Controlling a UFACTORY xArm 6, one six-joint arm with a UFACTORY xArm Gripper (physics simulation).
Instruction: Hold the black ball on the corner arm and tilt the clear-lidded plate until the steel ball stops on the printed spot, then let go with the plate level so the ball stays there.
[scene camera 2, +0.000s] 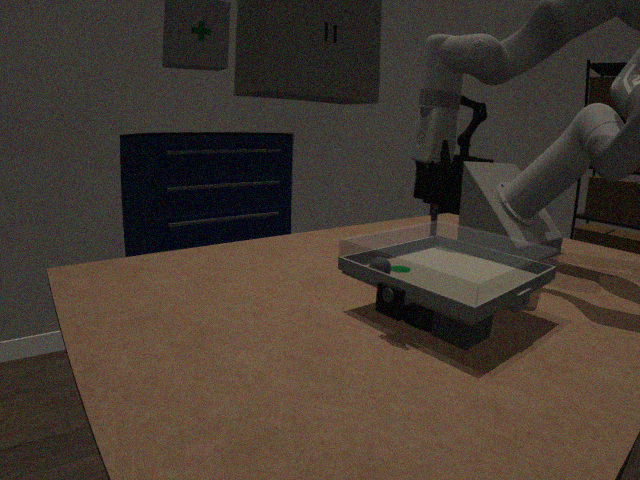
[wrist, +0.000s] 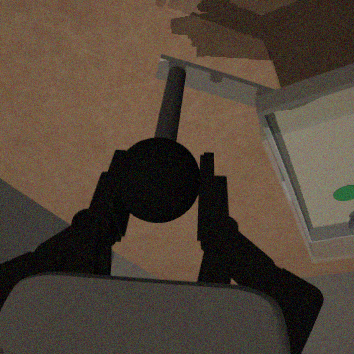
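Note:
My gripper (scene camera 2: 435, 196) (wrist: 165, 168) is shut on the black ball (wrist: 159, 187), which tops a dark rod (wrist: 171, 105) on the plate's corner arm (wrist: 197, 84). In the scene view the ball is hidden in the dark gripper, behind the plate. The clear-lidded plate (scene camera 2: 413, 285) (wrist: 287, 192) stands on a dark base; any slight tilt is hard to tell. The steel ball (scene camera 2: 379, 265) (wrist: 352, 220) is inside, near the plate's left corner in the scene view. It is left of the green printed spot (scene camera 2: 400, 269) (wrist: 345, 192), close beside it but off it. It is cut by the wrist view's right edge.
The dark base (scene camera 2: 460, 330) is under the plate on the wooden table (scene camera 2: 232, 361). The robot's angled mount (scene camera 2: 478, 206) stands behind the plate. A blue drawer cabinet (scene camera 2: 206, 201) is at the back wall, and a shelf rack (scene camera 2: 583, 155) is at the far right.

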